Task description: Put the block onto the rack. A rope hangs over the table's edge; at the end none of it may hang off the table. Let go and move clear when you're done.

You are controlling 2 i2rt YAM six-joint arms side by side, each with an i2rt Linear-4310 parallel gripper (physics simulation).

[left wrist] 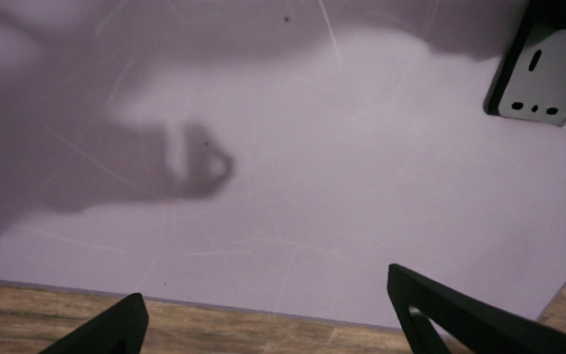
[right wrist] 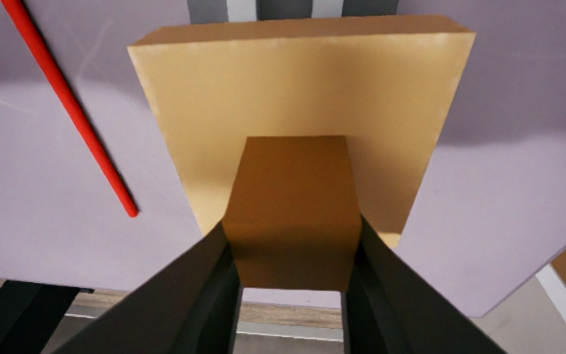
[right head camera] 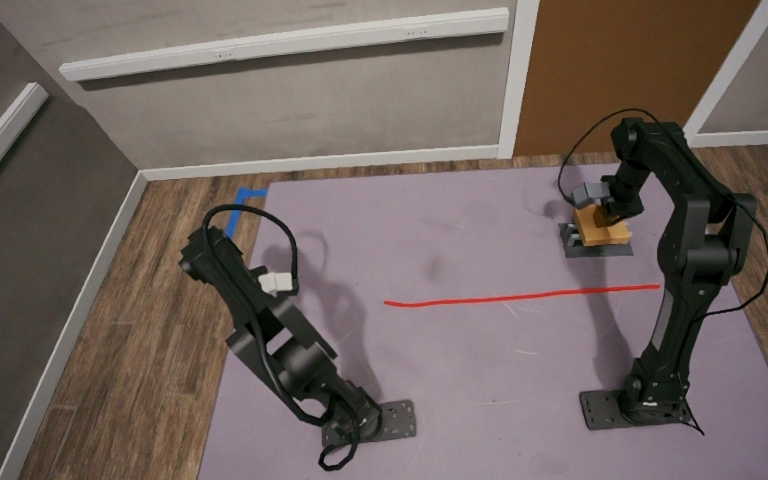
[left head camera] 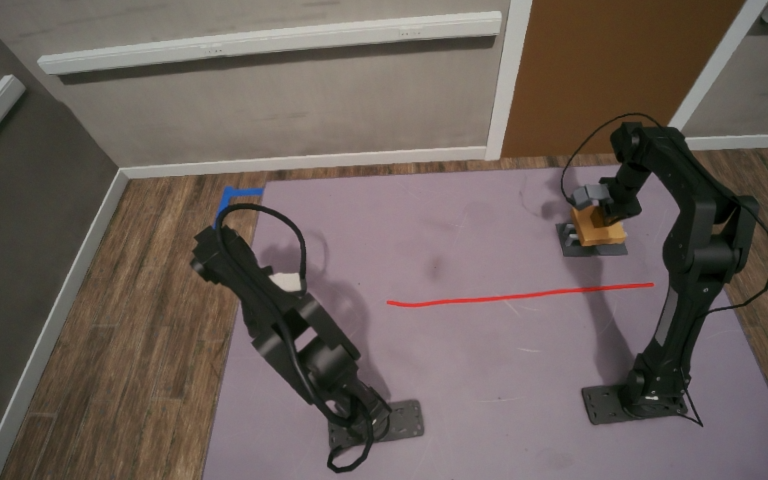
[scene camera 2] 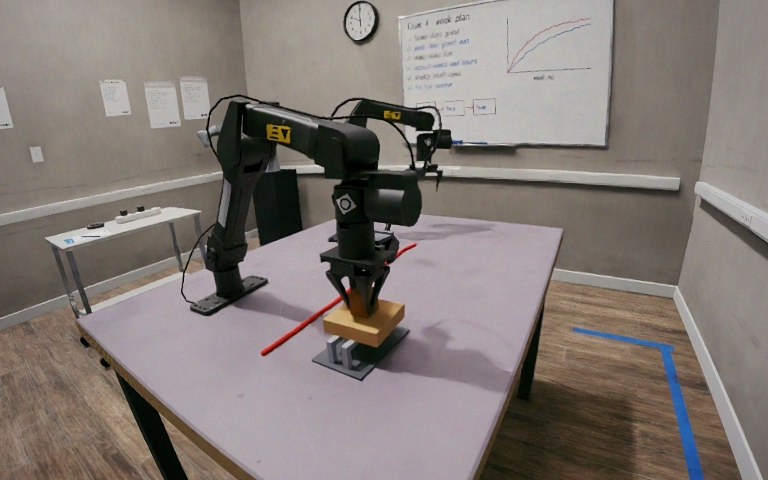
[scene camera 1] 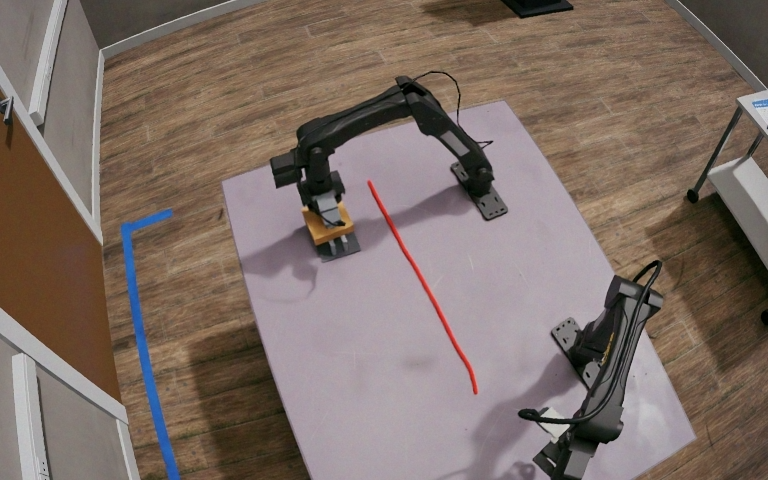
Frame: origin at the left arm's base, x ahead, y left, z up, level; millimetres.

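Seen in the pictures: left gripper, fingertip midpoint: [left wrist: 269,290] [scene camera 2: 423,191] [scene camera 1: 559,451]; right gripper, fingertip midpoint: [right wrist: 295,206] [right head camera: 607,219] [left head camera: 604,219] [scene camera 2: 360,310]; left arm's base, origin of the base link: [right head camera: 368,424] [left head camera: 375,424] [scene camera 1: 581,355]; right arm's base, origin of the base link: [right head camera: 633,407] [left head camera: 632,402] [scene camera 2: 231,295] [scene camera 1: 479,188].
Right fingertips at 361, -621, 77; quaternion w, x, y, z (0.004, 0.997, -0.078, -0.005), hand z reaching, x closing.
Note:
Pixels of each thing's middle, then the offset from my right fingertips to it, as dx, dy, dz. Level surfaces: height alone.
- orange-yellow block, body centre: [right wrist: 296,185] [scene camera 2: 364,307] [scene camera 1: 326,214] [right head camera: 602,219] [left head camera: 600,220] +1, +11, +0
- grey rack, body centre: [scene camera 2: 362,335] [scene camera 1: 331,226] [right head camera: 597,234] [left head camera: 593,234] -6, +11, -55
- purple table top, its level: dz -78
The orange-yellow block [left head camera: 597,234] [right head camera: 601,233] [scene camera 2: 368,325] [right wrist: 300,90] has a brown upright handle. My right gripper [scene camera 2: 365,305] [right wrist: 295,206] is shut on this handle. The block is over part of the grey rack [left head camera: 611,250] [right head camera: 614,251] [scene camera 1: 353,245] [scene camera 2: 362,372]; the rack's light uprights stick out at one side, and whether block and rack touch is hidden. The red rope [left head camera: 521,296] [right head camera: 521,297] [scene camera 1: 419,274] [scene camera 2: 305,322] [right wrist: 75,110] lies nearly straight on the table, both ends on it. My left gripper [left wrist: 269,290] is open and empty above the table, far from block and rope.
The purple table top [left head camera: 464,367] [scene camera 1: 368,339] carries both arm bases [left head camera: 404,421] [left head camera: 600,404]. Its edge shows beyond the left fingertips in the left wrist view. A white side table [scene camera 2: 169,217] stands away from it, and blue tape [scene camera 1: 135,316] marks the floor.

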